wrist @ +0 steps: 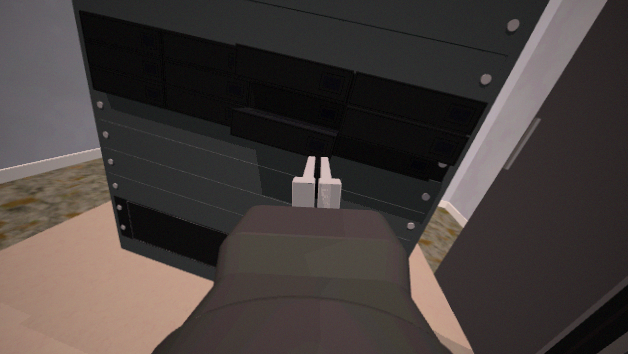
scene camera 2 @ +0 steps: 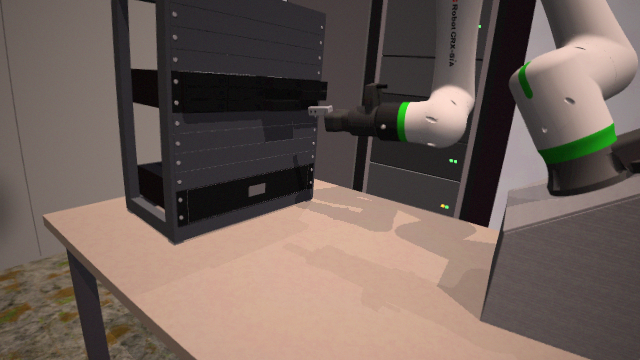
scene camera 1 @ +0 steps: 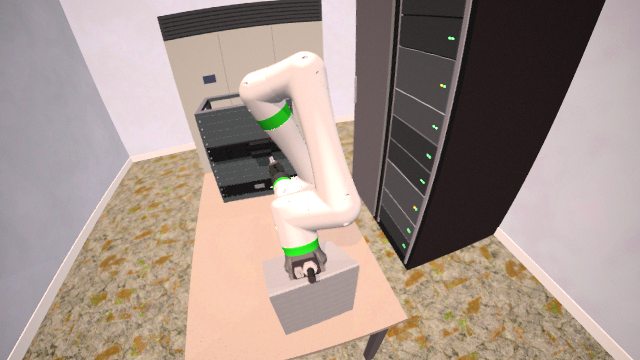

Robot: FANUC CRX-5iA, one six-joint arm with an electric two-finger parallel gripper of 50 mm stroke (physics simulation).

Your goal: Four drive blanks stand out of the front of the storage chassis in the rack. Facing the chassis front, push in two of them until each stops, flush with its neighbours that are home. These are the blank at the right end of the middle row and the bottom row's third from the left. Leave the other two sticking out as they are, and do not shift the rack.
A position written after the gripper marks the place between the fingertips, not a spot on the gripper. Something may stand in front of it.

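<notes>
The gripper (wrist: 317, 169) is visible. So is a rack (scene camera 2: 234, 147), which also appears in the wrist view (wrist: 199, 117) and in scene camera 1 (scene camera 1: 238, 149).
</notes>
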